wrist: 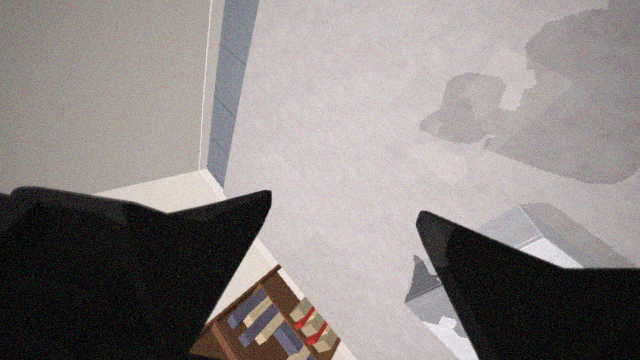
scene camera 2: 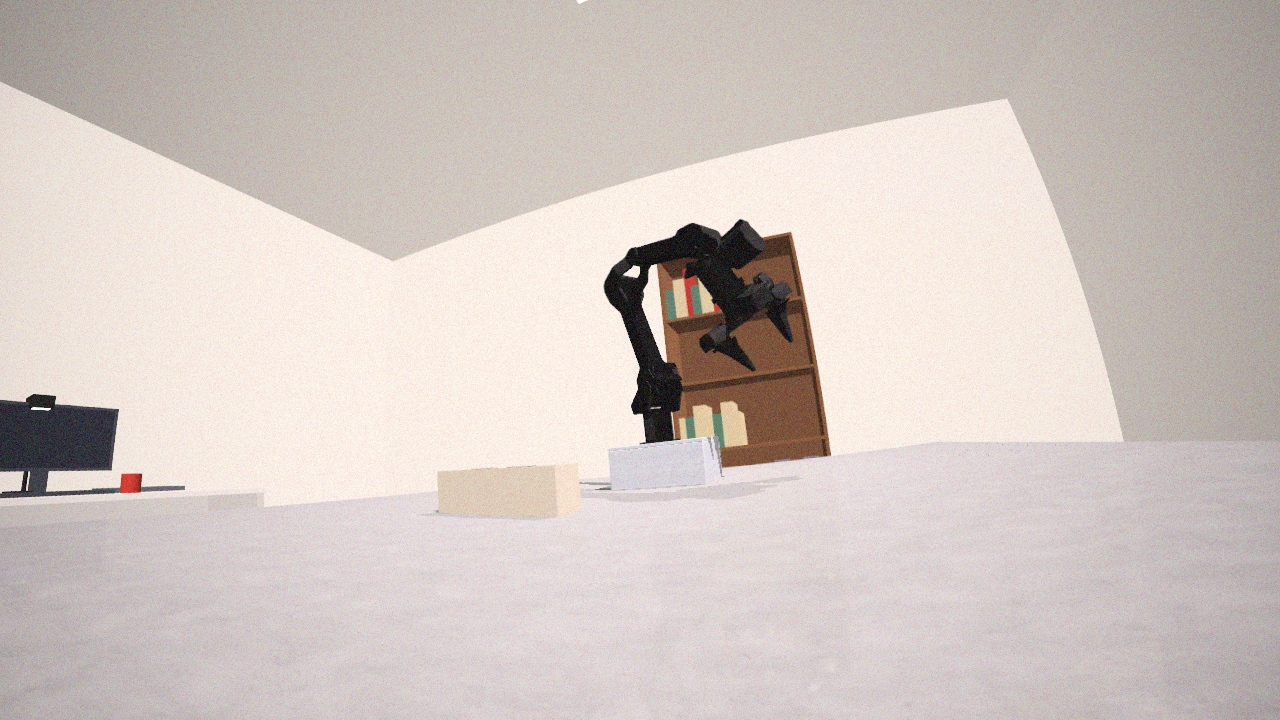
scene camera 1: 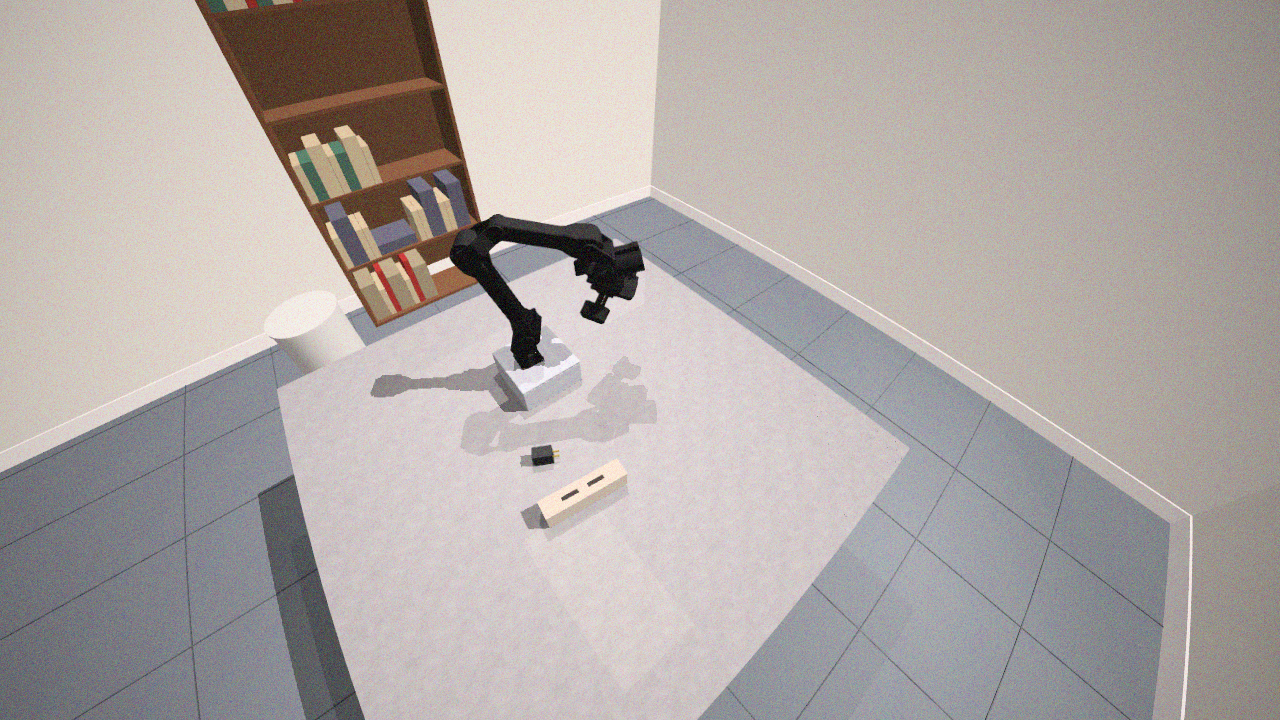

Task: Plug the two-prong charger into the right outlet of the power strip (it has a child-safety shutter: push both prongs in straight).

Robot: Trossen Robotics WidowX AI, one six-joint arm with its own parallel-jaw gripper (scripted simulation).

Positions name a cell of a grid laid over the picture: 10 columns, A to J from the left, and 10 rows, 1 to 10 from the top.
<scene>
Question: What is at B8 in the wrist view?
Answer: My gripper.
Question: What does my gripper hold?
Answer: Nothing.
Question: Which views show my gripper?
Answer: The wrist view, scene camera 2 and scene camera 1: all of them.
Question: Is my gripper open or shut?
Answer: Open.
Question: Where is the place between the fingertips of my gripper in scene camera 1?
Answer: E5
</scene>
